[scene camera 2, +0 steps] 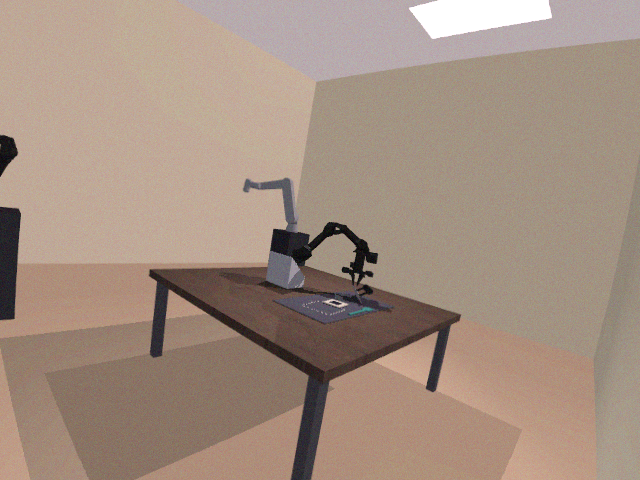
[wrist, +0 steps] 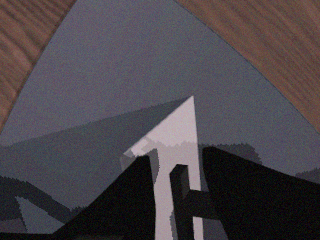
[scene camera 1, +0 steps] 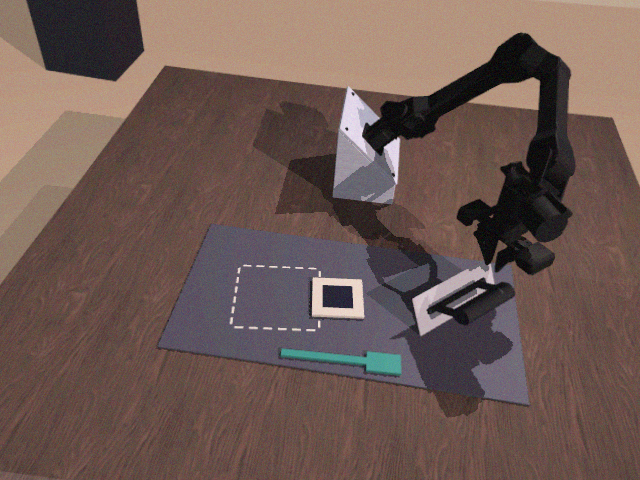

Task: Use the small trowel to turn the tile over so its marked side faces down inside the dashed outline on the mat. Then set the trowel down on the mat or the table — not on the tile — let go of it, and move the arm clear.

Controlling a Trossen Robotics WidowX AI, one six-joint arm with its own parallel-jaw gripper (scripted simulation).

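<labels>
There is a grey mat, and on the mat point(scene camera 1: 485, 359) and point(scene camera 2: 377, 304) are the same spot.
</labels>
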